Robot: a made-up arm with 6 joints. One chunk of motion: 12 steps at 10 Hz.
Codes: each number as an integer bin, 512 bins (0 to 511) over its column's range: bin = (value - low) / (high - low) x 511, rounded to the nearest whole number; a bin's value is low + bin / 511 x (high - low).
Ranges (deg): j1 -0.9..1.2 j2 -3.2..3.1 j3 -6..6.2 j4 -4.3..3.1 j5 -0.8..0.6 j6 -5.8..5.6
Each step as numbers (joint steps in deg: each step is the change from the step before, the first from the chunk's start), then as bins.
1 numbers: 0.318 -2.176 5.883 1.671 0.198 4.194
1 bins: 296 83 498 412 364 448
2 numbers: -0.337 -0.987 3.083 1.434 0.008 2.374
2 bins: 137 179 380 396 295 366
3 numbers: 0.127 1.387 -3.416 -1.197 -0.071 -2.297
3 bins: 250 372 108 214 266 157
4 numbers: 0.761 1.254 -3.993 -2.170 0.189 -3.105
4 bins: 404 361 84 147 361 121
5 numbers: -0.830 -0.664 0.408 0.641 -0.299 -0.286
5 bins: 17 206 268 341 183 247
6 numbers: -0.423 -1.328 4.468 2.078 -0.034 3.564
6 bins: 116 152 438 440 280 420
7 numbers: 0.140 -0.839 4.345 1.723 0.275 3.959
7 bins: 253 192 433 416 392 437
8 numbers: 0.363 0.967 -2.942 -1.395 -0.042 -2.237
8 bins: 307 338 128 201 277 160
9 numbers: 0.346 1.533 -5.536 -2.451 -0.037 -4.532
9 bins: 303 384 19 128 278 57
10 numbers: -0.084 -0.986 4.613 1.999 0.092 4.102
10 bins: 199 180 445 435 326 444
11 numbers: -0.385 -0.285 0.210 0.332 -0.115 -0.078
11 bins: 125 236 260 320 250 256
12 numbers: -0.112 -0.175 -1.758 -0.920 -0.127 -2.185
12 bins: 192 245 178 233 246 162
